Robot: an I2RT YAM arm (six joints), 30 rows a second.
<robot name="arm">
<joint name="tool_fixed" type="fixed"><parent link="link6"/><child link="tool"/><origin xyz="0 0 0" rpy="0 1.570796 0"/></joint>
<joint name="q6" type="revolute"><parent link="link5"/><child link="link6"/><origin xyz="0.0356 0 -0.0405" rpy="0 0 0"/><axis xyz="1 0 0"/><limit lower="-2.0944" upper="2.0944"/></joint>
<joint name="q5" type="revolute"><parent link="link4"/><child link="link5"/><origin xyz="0.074 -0.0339 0.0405" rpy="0 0 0"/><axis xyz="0 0 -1"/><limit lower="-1.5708" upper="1.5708"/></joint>
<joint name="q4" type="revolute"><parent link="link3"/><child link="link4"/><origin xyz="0.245 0.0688 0.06" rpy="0 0 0"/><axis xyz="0 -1 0"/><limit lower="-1.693" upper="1.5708"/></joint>
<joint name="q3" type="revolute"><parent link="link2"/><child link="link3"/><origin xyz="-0.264 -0.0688 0" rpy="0 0 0"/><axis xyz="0 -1 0"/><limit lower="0" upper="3.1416"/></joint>
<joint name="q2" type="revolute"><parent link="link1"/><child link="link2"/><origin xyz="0.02 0.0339 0.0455" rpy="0 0 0"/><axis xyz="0 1 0"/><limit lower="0" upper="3.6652"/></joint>
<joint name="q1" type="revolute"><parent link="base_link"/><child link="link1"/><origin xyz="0 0 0.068" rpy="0 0 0"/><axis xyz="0 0 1"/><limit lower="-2.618" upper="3.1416"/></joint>
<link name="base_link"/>
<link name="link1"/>
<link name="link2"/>
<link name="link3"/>
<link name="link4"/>
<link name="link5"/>
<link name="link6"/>
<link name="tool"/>
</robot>
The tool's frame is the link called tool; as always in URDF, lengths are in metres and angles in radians.
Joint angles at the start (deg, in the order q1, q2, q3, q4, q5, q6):
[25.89 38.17 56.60 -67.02 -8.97 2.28]
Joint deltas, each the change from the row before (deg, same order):
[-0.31 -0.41 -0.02 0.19 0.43 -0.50]
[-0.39 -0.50 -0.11 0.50 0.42 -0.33]
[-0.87 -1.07 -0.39 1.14 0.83 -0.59]
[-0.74 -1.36 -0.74 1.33 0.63 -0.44]
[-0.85 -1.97 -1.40 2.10 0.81 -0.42]
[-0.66 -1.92 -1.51 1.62 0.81 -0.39]
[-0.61 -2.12 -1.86 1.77 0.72 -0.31]
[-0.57 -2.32 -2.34 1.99 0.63 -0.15]
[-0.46 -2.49 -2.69 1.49 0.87 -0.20]
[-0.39 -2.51 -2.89 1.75 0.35 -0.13]
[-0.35 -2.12 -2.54 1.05 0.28 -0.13]
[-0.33 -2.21 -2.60 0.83 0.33 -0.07]
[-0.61 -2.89 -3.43 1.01 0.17 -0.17]
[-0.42 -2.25 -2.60 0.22 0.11 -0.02]
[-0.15 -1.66 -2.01 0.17 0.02 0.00]
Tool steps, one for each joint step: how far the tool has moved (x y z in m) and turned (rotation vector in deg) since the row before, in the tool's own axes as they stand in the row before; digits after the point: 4 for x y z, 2 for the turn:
[0.0004 -0.0006 -0.0014 0.61 -0.63 -0.36]
[0.0002 -0.0007 -0.0014 0.66 -0.94 -0.17]
[0.0008 -0.0017 -0.0023 1.39 -1.92 -0.21]
[0.0019 -0.0014 -0.0018 1.14 -2.01 -0.16]
[0.0033 -0.0017 -0.0012 1.43 -2.72 -0.15]
[0.0044 -0.0014 -0.0005 1.33 -2.06 -0.16]
[0.0055 -0.0013 0.0003 1.22 -2.04 -0.10]
[0.0068 -0.0012 0.0016 1.12 -1.97 0.04]
[0.0092 -0.0012 0.0026 1.27 -1.28 -0.02]
[0.0094 -0.0007 0.0036 0.70 -1.36 0.02]
[0.0091 -0.0006 0.0036 0.59 -0.62 0.03]
[0.0098 -0.0005 0.0039 0.62 -0.43 0.09]
[0.0130 -0.0007 0.0056 0.71 -0.46 0.13]
[0.0108 -0.0004 0.0045 0.47 0.14 0.20]
[0.0082 -0.0001 0.0039 0.14 0.18 0.08]

